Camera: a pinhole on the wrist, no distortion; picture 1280 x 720 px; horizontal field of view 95.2 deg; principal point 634.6 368.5 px. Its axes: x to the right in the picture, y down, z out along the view. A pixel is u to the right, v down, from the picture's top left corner.
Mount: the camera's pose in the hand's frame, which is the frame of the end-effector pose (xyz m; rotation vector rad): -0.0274 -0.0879 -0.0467 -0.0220 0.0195 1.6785
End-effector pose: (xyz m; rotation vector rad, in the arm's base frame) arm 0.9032 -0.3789 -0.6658 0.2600 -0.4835 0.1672
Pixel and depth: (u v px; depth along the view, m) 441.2 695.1 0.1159
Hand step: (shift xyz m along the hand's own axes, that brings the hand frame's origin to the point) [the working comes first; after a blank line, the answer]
In the camera's frame: -0.0384 0.0648 0.1159

-0.0880 -0.1300 0.0701
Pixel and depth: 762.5 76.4 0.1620
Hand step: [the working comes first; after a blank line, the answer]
In the camera's frame: 0.0355 -0.0810 0.1620

0.0488 -0.0398 0.1143
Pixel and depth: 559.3 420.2 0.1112
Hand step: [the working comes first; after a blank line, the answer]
In the camera's frame: -0.0143 0.0098 0.1112

-0.0360 -0.1003 0.0648
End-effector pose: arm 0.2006 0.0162 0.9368 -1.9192 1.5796 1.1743
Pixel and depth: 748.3 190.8 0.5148
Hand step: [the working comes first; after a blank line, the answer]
In the camera's frame: 0.1002 -0.1565 0.5148

0.1159 0.0418 0.4653
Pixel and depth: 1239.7 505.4 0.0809
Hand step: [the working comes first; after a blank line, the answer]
In the camera's frame: 0.0838 0.0190 0.0809

-0.0555 -0.0046 0.0320
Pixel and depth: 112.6 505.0 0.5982
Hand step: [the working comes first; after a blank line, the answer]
In the camera's frame: -0.5343 0.1397 0.5982

-0.1106 -0.6185 0.5652
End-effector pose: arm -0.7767 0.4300 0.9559 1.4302 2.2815 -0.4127
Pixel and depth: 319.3 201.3 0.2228
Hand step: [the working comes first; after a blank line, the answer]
In the camera's frame: -0.1202 -0.0637 0.2228

0.0482 -0.1947 0.1792
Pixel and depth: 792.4 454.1 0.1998
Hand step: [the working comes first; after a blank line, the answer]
In the camera's frame: 0.0540 0.0293 0.1998

-0.0629 -0.0323 0.1516
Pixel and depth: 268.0 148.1 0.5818
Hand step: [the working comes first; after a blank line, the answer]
In the camera's frame: -0.3650 -0.2194 0.5818

0.2283 -0.4120 0.5445
